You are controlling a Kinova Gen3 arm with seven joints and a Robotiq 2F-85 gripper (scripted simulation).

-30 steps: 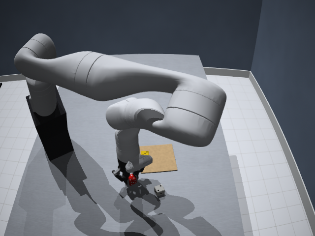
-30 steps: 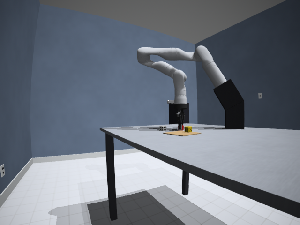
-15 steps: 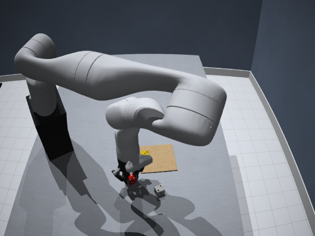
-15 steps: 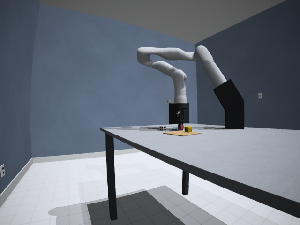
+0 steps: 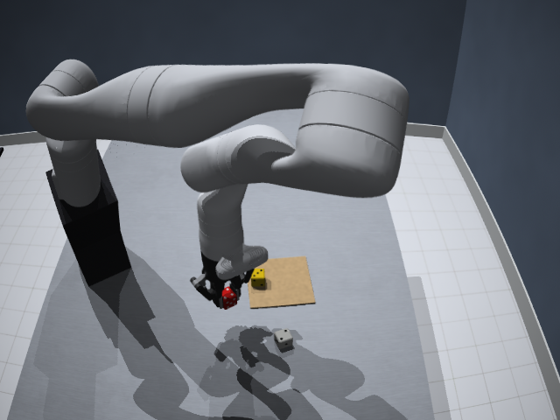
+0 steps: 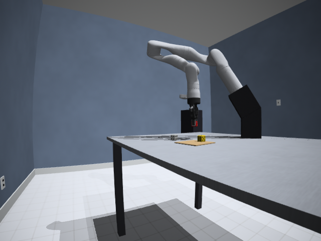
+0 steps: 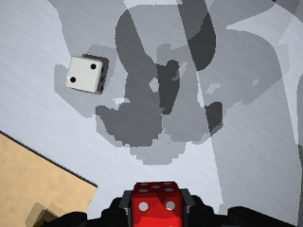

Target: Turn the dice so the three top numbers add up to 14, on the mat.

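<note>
The yellow die lies 100 mm to the left of my hand, 80 mm below it and 80 mm ahead of it. The rest, counted from my hand: tan mat 130 mm ahead, 100 mm to the left, 90 mm below; red die 10 mm below; white die 100 mm ahead, 80 mm below, 70 mm to the right.
</note>
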